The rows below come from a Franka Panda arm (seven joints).
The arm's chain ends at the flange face. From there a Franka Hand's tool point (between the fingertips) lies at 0.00 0.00 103.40 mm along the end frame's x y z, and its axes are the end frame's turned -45 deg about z.
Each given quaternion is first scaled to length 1.
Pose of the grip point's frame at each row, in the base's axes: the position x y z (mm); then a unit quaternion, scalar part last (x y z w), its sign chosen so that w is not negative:
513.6 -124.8 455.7 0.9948 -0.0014 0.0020 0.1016
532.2 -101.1 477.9 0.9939 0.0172 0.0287 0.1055
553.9 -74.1 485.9 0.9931 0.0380 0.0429 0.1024
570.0 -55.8 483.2 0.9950 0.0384 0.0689 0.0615
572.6 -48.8 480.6 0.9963 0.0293 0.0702 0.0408
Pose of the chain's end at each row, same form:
513.2 -103.9 557.0 0.9186 -0.3820 0.0407 0.0931
525.9 -79.5 578.8 0.9248 -0.3644 0.0669 0.0865
544.3 -53.4 586.8 0.9320 -0.3449 0.0788 0.0782
555.3 -43.7 584.8 0.9339 -0.3453 0.0872 0.0305
557.9 -40.8 582.6 0.9316 -0.3542 0.0805 0.0108

